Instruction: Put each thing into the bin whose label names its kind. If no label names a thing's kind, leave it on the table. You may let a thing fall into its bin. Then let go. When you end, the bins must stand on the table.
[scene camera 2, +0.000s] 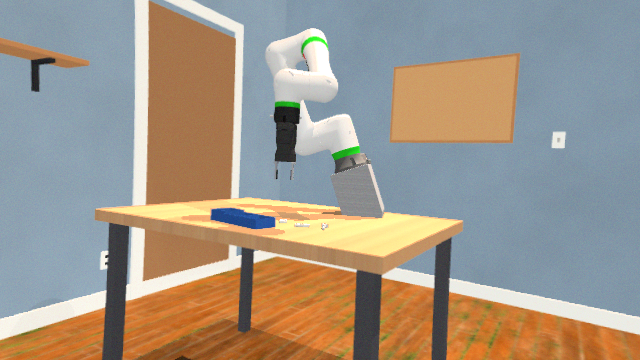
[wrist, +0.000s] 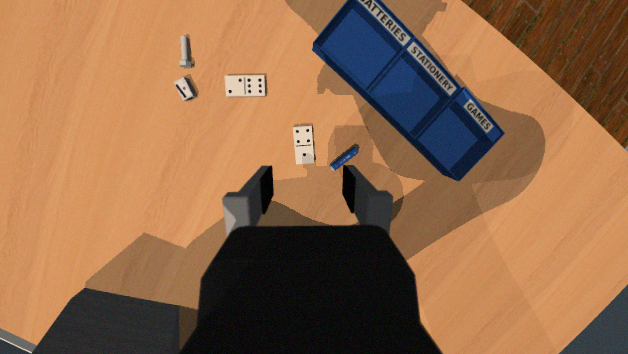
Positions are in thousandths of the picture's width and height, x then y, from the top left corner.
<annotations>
My gripper shows in scene camera 2 (443,499) and in the wrist view (490,507). A blue three-part bin tray shows in scene camera 2 (366,601) and in the wrist view (603,160).
</annotations>
